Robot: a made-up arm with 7 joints.
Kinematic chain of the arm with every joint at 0, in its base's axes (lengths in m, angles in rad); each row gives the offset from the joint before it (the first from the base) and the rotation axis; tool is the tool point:
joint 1: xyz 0 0.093 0 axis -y
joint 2: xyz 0 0.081 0 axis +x
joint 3: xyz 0 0 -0.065 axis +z
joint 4: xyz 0 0 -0.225 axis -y
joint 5: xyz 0 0 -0.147 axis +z
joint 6: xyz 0 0 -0.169 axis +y
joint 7: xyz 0 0 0 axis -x
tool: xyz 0 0 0
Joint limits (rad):
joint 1: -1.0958..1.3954
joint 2: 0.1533..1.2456
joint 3: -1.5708..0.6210
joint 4: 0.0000..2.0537
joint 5: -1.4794..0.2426
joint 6: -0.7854..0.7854
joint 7: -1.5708..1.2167
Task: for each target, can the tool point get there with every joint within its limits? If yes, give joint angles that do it. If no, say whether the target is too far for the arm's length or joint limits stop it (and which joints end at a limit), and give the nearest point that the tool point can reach.
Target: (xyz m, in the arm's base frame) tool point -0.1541 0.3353 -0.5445
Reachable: yes | joints -0.4240 0.4893 -0.9654 0.4831 -0.5325 0.1019 -0.1691
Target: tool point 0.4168 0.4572 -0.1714
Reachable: yes | joints 0.5746 0.7990 -0.2587 0.9981 -0.9448 0.2835 0.7209
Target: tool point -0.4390 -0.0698 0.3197
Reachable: no: joint limits stop it (at a limit: joint 1, joint 3) | nearest point -0.2172 -0.0698 -0.1117 | short by 0.485 m
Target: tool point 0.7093 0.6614 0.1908
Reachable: no: too far | nearest point 0.4749 0.5068 0.0775 | short by 0.303 m
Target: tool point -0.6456 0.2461 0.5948
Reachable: no: too far | nearest point -0.0671 0.3618 0.2431 | short by 0.687 m
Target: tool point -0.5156 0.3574 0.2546
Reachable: no: joint limits stop it (at a limit: joint 1, joint 2, joint 3, joint 4) | nearest point -0.0671 0.3618 0.2431 | short by 0.449 m
